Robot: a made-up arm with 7 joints. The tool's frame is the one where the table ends. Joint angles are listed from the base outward.
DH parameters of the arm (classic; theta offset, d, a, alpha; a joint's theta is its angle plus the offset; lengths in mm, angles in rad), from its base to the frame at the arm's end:
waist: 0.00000 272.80 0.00 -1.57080
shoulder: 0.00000 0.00 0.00 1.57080
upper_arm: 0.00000 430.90 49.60 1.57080
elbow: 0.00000 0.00 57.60 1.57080
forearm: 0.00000 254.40 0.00 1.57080
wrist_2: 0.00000 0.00 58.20 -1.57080
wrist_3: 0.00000 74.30 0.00 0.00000
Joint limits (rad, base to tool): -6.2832..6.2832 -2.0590..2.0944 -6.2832..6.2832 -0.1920..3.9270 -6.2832..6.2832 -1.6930..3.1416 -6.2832..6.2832
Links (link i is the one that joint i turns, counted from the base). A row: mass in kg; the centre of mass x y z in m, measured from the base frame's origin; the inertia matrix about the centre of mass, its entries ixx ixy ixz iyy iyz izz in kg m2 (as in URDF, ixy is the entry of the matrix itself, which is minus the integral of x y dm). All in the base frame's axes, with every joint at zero. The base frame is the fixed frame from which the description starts. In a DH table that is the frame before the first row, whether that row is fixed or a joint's. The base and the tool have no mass.
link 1: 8.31; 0.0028 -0.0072 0.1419; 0.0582 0 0 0.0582 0 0.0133
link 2: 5.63; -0.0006 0.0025 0.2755; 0.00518 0 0 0.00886 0 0.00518
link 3: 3.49; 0.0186 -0.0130 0.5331; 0.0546 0 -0.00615 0.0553 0 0.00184
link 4: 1.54; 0.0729 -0.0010 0.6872; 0.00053 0 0 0.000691 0 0.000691
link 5: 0.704; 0.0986 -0.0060 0.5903; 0.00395 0 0 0.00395 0 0.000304
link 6: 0.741; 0.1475 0.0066 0.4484; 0.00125 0 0 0.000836 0 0.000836
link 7: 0.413; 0.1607 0.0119 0.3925; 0.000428 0 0 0.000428 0 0.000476
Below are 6 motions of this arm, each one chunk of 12 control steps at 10 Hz.
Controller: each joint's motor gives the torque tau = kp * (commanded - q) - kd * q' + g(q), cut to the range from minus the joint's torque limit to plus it. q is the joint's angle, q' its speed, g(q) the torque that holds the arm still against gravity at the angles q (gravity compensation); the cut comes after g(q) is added. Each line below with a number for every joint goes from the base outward.
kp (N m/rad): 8.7 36 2.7 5.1 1 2.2 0.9
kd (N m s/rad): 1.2 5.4 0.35 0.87 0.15 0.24 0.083
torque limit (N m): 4.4 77 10 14 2.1 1.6 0.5
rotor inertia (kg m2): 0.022 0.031 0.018 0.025 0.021 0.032 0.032
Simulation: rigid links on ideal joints. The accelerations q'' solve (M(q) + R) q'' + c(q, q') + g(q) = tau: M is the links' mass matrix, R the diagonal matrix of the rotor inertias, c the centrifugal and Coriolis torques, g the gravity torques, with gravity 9.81 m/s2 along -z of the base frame. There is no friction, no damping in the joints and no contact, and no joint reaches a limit. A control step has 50 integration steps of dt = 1/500 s. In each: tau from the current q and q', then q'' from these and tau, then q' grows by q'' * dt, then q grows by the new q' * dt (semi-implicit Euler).
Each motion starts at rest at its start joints. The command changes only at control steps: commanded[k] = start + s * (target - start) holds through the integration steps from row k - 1 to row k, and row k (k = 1, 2, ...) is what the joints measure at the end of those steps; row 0 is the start. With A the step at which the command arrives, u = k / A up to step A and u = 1 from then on. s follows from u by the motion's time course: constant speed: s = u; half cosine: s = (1 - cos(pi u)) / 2; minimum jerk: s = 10 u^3 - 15 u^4 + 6 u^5; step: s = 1 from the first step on.
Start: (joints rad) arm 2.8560 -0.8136 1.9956 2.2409 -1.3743 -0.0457 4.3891
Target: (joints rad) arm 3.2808 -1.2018 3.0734 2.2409 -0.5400 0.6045 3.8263
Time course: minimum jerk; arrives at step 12
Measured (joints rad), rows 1 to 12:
1: 2.8560 -0.8138 1.9959 2.2410 -1.3735 -0.0448 4.3887
2: 2.8563 -0.8154 1.9985 2.2413 -1.3673 -0.0379 4.3857
3: 2.8575 -0.8211 2.0091 2.2422 -1.3459 -0.0151 4.3745
4: 2.8608 -0.8345 2.0369 2.2434 -1.2986 0.0336 4.3480
5: 2.8680 -0.8589 2.0928 2.2452 -1.2177 0.1127 4.2994
6: 2.8808 -0.8966 2.1850 2.2483 -1.1028 0.2180 4.2257
7: 2.9004 -0.9480 2.3159 2.2526 -0.9623 0.3370 4.1296
8: 2.9283 -1.0110 2.4788 2.2555 -0.8134 0.4522 4.0194
9: 2.9660 -1.0807 2.6568 2.2508 -0.6776 0.5469 3.9084
10: 3.0155 -1.1498 2.8259 2.2331 -0.5733 0.6121 3.8115
11: 3.0782 -1.2096 2.9633 2.2026 -0.5101 0.6477 3.7424
12: 3.1531 -1.2525 3.0581 2.1668 -0.4876 0.6599 3.7089

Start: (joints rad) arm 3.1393 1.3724 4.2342 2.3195 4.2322 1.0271 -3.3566
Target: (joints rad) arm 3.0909 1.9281 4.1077 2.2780 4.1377 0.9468 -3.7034
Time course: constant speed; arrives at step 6
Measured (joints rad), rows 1 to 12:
1: 3.1367 1.3896 4.1935 2.3093 4.2332 1.0250 -3.3637
2: 3.1303 1.4340 4.1117 2.2856 4.2296 1.0217 -3.3889
3: 3.1225 1.5007 4.0291 2.2563 4.2164 1.0175 -3.4366
4: 3.1159 1.5835 3.9727 2.2322 4.1951 1.0103 -3.5050
5: 3.1117 1.6777 3.9493 2.2213 4.1703 0.9987 -3.5870
6: 3.1098 1.7799 3.9533 2.2256 4.1469 0.9831 -3.6736
7: 3.1118 1.8707 4.0086 2.2565 4.1277 0.9684 -3.7491
8: 3.1160 1.9361 4.1139 2.3053 4.1183 0.9562 -3.7965
9: 3.1179 1.9784 4.2296 2.3485 4.1220 0.9436 -3.8090
10: 3.1158 2.0025 4.3168 2.3723 4.1352 0.9294 -3.7906
11: 3.1100 2.0116 4.3569 2.3757 4.1511 0.9162 -3.7525
12: 3.1013 2.0080 4.3510 2.3646 4.1626 0.9087 -3.7089

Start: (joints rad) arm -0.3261 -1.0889 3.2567 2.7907 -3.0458 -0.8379 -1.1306
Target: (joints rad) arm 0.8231 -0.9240 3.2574 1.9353 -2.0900 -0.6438 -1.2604
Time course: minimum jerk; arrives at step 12
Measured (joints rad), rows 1 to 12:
1: -0.3259 -1.0886 3.2560 2.7895 -3.0451 -0.8377 -1.1307
2: -0.3238 -1.0866 3.2510 2.7809 -3.0396 -0.8358 -1.1312
3: -0.3161 -1.0806 3.2362 2.7549 -3.0210 -0.8297 -1.1334
4: -0.2964 -1.0689 3.2080 2.7034 -2.9800 -0.8166 -1.1384
5: -0.2569 -1.0514 3.1658 2.6231 -2.9093 -0.7947 -1.1479
6: -0.1898 -1.0296 3.1124 2.5169 -2.8072 -0.7643 -1.1625
7: -0.0895 -1.0067 3.0551 2.3934 -2.6785 -0.7273 -1.1820
8: 0.0442 -0.9865 3.0068 2.2662 -2.5339 -0.6874 -1.2050
9: 0.2050 -0.9723 2.9835 2.1516 -2.3876 -0.6485 -1.2291
10: 0.3812 -0.9654 3.0000 2.0641 -2.2536 -0.6144 -1.2515
11: 0.5589 -0.9655 3.0634 2.0103 -2.1430 -0.5881 -1.2696
12: 0.7271 -0.9703 3.1680 1.9846 -2.0621 -0.5714 -1.2819

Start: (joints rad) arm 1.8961 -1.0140 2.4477 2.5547 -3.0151 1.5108 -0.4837
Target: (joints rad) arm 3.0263 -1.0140 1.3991 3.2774 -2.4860 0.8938 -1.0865
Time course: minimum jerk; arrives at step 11
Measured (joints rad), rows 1 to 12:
1: 1.8966 -1.0143 2.4449 2.5553 -3.0142 1.5095 -0.4842
2: 1.9004 -1.0161 2.4253 2.5600 -3.0077 1.4998 -0.4882
3: 1.9129 -1.0207 2.3681 2.5738 -2.9871 1.4691 -0.5027
4: 1.9403 -1.0276 2.2615 2.6007 -2.9448 1.4064 -0.5368
5: 1.9873 -1.0341 2.1117 2.6422 -2.8787 1.3102 -0.5981
6: 2.0581 -1.0368 1.9395 2.6984 -2.7946 1.1902 -0.6889
7: 2.1564 -1.0338 1.7706 2.7704 -2.7038 1.0659 -0.8039
8: 2.2869 -1.0272 1.6251 2.8538 -2.6193 0.9589 -0.9306
9: 2.4509 -1.0230 1.5170 2.9417 -2.5510 0.8857 -1.0518
10: 2.6391 -1.0273 1.4517 3.0312 -2.5031 0.8526 -1.1497
11: 2.8357 -1.0420 1.4227 3.1195 -2.4748 0.8553 -1.2108
12: 3.0244 -1.0625 1.4120 3.2047 -2.4612 0.8793 -1.2304

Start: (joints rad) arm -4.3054 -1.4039 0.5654 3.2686 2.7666 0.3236 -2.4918
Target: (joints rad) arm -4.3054 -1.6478 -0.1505 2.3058 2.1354 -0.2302 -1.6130
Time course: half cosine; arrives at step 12
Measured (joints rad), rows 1 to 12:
1: -4.3051 -1.4050 0.5615 3.2644 2.7646 0.3215 -2.4897
2: -4.3037 -1.4099 0.5444 3.2461 2.7548 0.3114 -2.4789
3: -4.3012 -1.4212 0.5067 3.2046 2.7309 0.2864 -2.4498
4: -4.2986 -1.4401 0.4471 3.1365 2.6896 0.2432 -2.3940
5: -4.2978 -1.4656 0.3701 3.0439 2.6311 0.1833 -2.3072
6: -4.3005 -1.4958 0.2835 2.9326 2.5587 0.1114 -2.1914
7: -4.3072 -1.5274 0.1950 2.8107 2.4772 0.0336 -2.0538
8: -4.3168 -1.5580 0.1099 2.6868 2.3926 -0.0439 -1.9066
9: -4.3276 -1.5853 0.0323 2.5697 2.3113 -0.1154 -1.7640
10: -4.3370 -1.6083 -0.0346 2.4678 2.2394 -0.1757 -1.6403
11: -4.3427 -1.6262 -0.0879 2.3886 2.1821 -0.2209 -1.5475
12: -4.3428 -1.6385 -0.1249 2.3378 2.1433 -0.2477 -1.4941

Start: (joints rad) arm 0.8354 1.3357 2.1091 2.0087 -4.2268 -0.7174 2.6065
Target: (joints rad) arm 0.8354 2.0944 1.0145 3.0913 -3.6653 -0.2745 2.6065
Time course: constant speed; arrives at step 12
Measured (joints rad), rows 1 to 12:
1: 0.8386 1.3445 2.1179 2.0244 -4.2122 -0.7084 2.6065
2: 0.8455 1.3692 2.1267 2.0668 -4.1700 -0.6816 2.6071
3: 0.8532 1.4092 2.1125 2.1320 -4.1042 -0.6390 2.6091
4: 0.8593 1.4619 2.0586 2.2135 -4.0275 -0.5880 2.6126
5: 0.8642 1.5252 1.9615 2.3065 -3.9549 -0.5355 2.6168
6: 0.8690 1.5973 1.8280 2.4068 -3.8980 -0.4854 2.6205
7: 0.8746 1.6766 1.6706 2.5097 -3.8620 -0.4395 2.6224
8: 0.8801 1.7610 1.5046 2.6098 -3.8447 -0.3986 2.6215
9: 0.8832 1.8471 1.3469 2.7029 -3.8382 -0.3633 2.6173
10: 0.8814 1.9307 1.2113 2.7886 -3.8312 -0.3336 2.6105
11: 0.8737 2.0077 1.1034 2.8702 -3.8129 -0.3076 2.6025
12: 0.8608 2.0762 1.0183 2.9527 -3.7775 -0.2821 2.5955

